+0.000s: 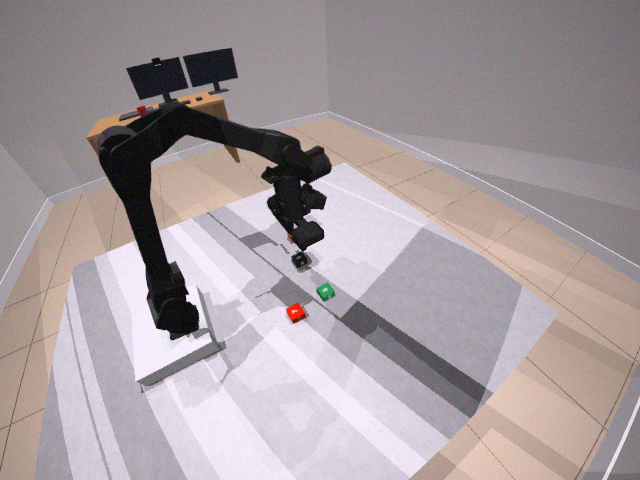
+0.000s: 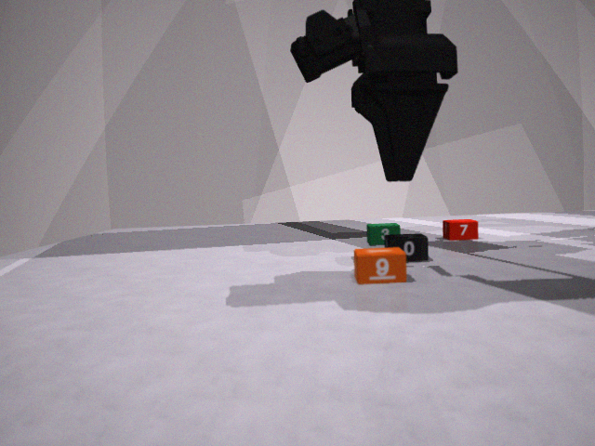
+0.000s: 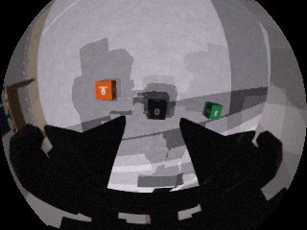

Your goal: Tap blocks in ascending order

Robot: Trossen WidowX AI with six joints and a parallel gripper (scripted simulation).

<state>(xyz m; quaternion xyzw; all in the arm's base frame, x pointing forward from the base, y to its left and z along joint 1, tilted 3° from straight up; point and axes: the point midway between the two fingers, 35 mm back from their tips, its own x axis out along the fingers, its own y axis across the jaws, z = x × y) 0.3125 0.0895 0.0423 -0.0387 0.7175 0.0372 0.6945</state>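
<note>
The black block is 60 mm below my gripper tip, 10 mm to the right of it and 10 mm behind it. Also, from my gripper tip: green block: 130 mm to the right, 60 mm below, 10 mm ahead; then orange block: 90 mm to the left, 60 mm below, 20 mm ahead; then red block: 150 mm to the right, 70 mm behind, 60 mm below.
</note>
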